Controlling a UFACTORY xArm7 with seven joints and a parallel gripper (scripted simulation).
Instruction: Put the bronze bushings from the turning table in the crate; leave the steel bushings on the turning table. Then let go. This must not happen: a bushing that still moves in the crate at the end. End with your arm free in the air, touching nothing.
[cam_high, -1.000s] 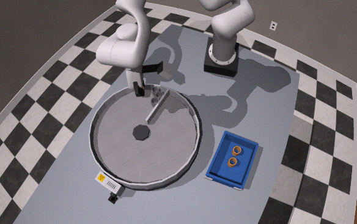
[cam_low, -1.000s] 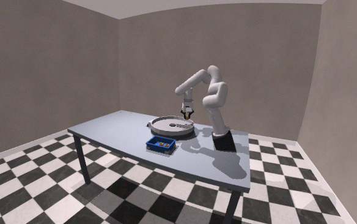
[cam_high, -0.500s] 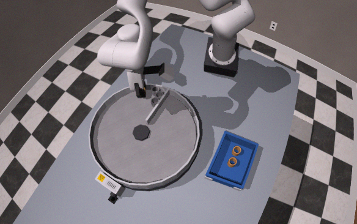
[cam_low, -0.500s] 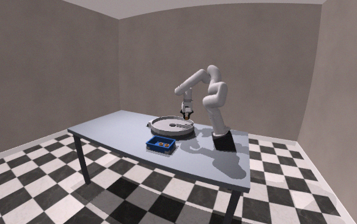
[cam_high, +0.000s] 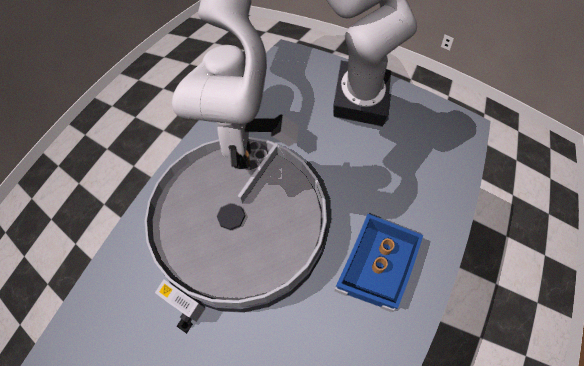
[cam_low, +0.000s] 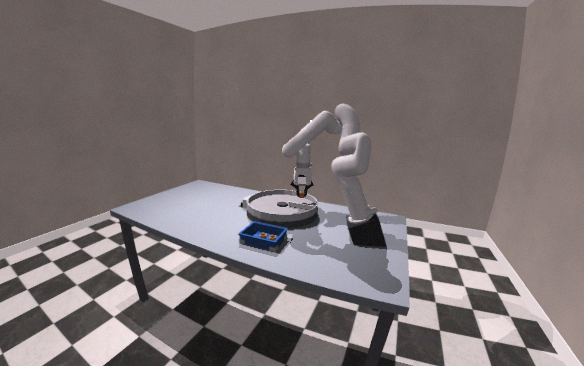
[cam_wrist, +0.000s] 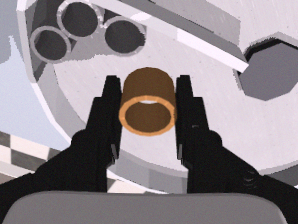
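The blue crate is 380 mm to the left of my hand, 110 mm below it and 20 mm behind it. The rest, counted from my hand: turning table 100 mm ahead, 90 mm below, 50 mm to the left.
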